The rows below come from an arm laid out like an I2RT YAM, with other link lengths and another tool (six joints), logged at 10 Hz.
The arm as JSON. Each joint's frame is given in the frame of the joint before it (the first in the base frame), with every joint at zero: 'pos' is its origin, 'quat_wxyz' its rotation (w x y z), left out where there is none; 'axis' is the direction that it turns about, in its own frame. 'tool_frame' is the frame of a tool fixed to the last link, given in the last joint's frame.
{
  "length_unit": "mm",
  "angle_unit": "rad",
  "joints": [
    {
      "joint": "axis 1",
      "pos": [
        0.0,
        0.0,
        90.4
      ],
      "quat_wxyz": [
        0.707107,
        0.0,
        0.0,
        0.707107
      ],
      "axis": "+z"
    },
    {
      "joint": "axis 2",
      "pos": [
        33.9,
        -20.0,
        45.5
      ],
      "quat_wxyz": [
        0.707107,
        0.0,
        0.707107,
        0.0
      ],
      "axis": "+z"
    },
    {
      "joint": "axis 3",
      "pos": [
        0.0,
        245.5,
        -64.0
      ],
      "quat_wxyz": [
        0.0,
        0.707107,
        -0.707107,
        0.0
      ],
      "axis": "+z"
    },
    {
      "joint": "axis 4",
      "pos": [
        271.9,
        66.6,
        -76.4
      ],
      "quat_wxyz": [
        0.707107,
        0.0,
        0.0,
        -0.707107
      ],
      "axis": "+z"
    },
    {
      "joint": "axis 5",
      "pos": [
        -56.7,
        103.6,
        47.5
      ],
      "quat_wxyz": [
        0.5,
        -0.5,
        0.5,
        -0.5
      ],
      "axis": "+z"
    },
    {
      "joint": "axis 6",
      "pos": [
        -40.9,
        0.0,
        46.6
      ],
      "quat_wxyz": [
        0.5,
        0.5,
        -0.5,
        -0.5
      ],
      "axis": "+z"
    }
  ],
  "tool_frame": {
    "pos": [
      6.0,
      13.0,
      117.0
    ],
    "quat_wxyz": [
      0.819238,
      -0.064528,
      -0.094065,
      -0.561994
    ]
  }
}
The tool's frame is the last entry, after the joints.
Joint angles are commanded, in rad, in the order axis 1, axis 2, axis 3, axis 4, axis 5, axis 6. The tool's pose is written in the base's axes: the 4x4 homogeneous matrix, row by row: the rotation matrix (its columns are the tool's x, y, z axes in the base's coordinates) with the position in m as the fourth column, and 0 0 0 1 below. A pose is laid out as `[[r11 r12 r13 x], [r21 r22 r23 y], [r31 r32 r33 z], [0 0 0 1]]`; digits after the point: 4 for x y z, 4 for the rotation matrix.
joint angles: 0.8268 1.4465 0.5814 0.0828 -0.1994 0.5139
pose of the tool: [[0.9831 0.1502 0.1050 0.2457], [0.0459 -0.7566 0.6523 0.3131], [0.1774 -0.6364 -0.7507 0.0308], [0 0 0 1]]
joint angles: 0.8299 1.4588 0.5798 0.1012 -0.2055 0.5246
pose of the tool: [[0.9843 0.1457 0.0997 0.2449], [0.0443 -0.7504 0.6595 0.3156], [0.1709 -0.6447 -0.7451 0.0290], [0 0 0 1]]
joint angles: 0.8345 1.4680 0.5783 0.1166 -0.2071 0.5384
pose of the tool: [[0.9856 0.1386 0.0972 0.2439], [0.0392 -0.7453 0.6655 0.3179], [0.1647 -0.6521 -0.7400 0.0278], [0 0 0 1]]
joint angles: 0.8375 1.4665 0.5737 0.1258 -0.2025 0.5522
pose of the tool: [[0.9863 0.1296 0.1017 0.2436], [0.0285 -0.7422 0.6696 0.3185], [0.1623 -0.6575 -0.7357 0.0281], [0 0 0 1]]
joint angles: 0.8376 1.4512 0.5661 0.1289 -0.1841 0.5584
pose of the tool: [[0.9846 0.1250 0.1226 0.2456], [0.0111 -0.7434 0.6688 0.3167], [0.1747 -0.6571 -0.7333 0.0310], [0 0 0 1]]
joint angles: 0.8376 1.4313 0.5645 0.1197 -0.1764 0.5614
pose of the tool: [[0.9832 0.1246 0.1336 0.2464], [0.0028 -0.7415 0.6710 0.3159], [0.1827 -0.6593 -0.7294 0.0360], [0 0 0 1]]
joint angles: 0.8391 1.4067 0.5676 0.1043 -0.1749 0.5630
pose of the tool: [[0.9817 0.1293 0.1398 0.2466], [0.0004 -0.7356 0.6774 0.3167], [0.1905 -0.6650 -0.7222 0.0438], [0 0 0 1]]
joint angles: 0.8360 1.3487 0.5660 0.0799 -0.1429 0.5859
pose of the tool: [[0.9763 0.1133 0.1842 0.2515], [-0.0445 -0.7284 0.6837 0.3133], [0.2116 -0.6757 -0.7061 0.0600], [0 0 0 1]]
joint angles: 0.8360 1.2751 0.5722 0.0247 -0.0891 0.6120
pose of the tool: [[0.9665 0.0880 0.2412 0.2564], [-0.1023 -0.7299 0.6759 0.3067], [0.2355 -0.6779 -0.6964 0.0792], [0 0 0 1]]
